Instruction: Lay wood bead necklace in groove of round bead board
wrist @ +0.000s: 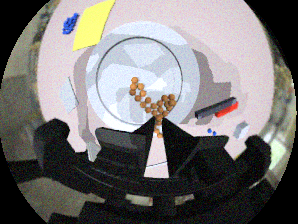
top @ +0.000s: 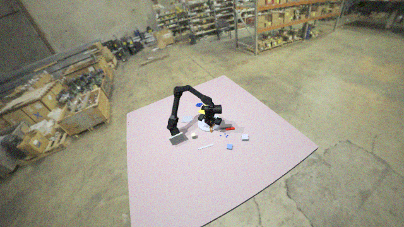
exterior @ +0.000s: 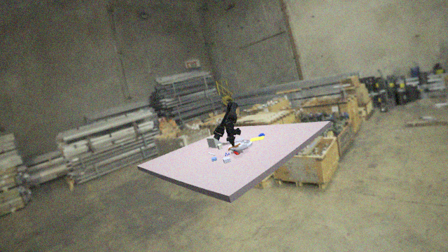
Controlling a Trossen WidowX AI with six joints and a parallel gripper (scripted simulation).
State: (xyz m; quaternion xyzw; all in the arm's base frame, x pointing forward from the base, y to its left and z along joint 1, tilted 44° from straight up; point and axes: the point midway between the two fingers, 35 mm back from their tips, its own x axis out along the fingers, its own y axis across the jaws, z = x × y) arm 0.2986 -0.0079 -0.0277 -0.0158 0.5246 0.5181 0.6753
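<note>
My gripper tip is 120 mm short of the red-handled tool, 80 mm to the left of it and 20 mm above it. From my gripper tip the other things lie so: white stick 160 mm to the right, 110 mm behind, 20 mm below; then cream cube 160 mm behind, 30 mm to the right; then blue block 240 mm to the right, 50 mm ahead, 10 mm below.
</note>
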